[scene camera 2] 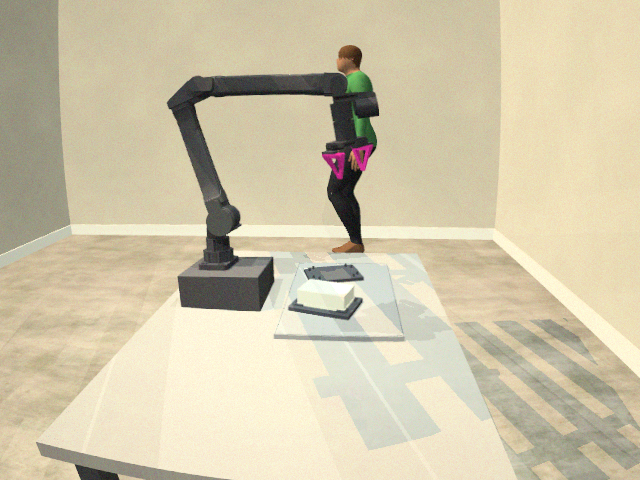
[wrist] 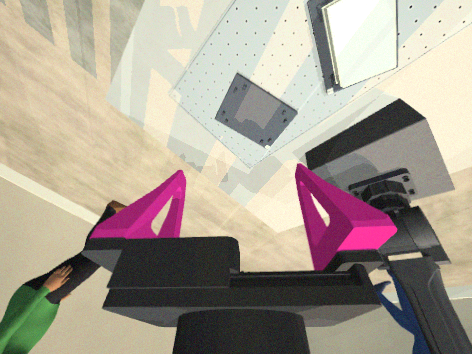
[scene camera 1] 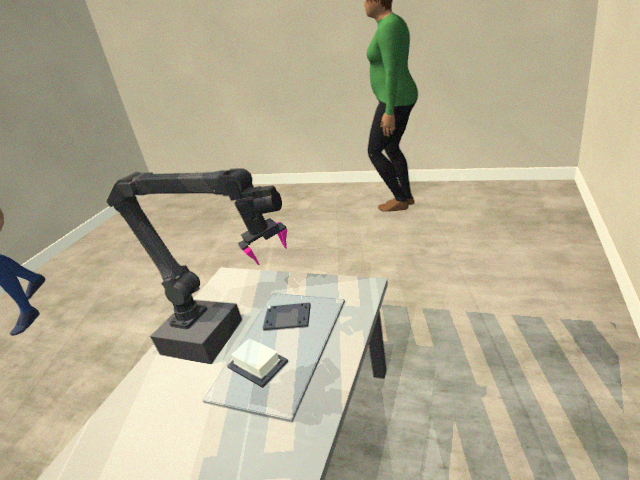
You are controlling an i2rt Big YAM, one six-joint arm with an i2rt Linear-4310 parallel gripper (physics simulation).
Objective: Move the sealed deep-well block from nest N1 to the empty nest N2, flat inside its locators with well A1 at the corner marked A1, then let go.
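The sealed deep-well block, pale cream with a flat top, sits on the dark nest N1. The empty nest N2 is a dark plate with small locator pegs near its corners, farther back on the same board. A small white mark shows at one corner of N2 in the wrist view. My gripper is open and empty, high above the far part of the table, apart from both nests. The lettering of A1 cannot be read.
Both nests stand on a thin perforated board on the table. The arm's dark base box stands beside the board. A person in green stands beyond the table.
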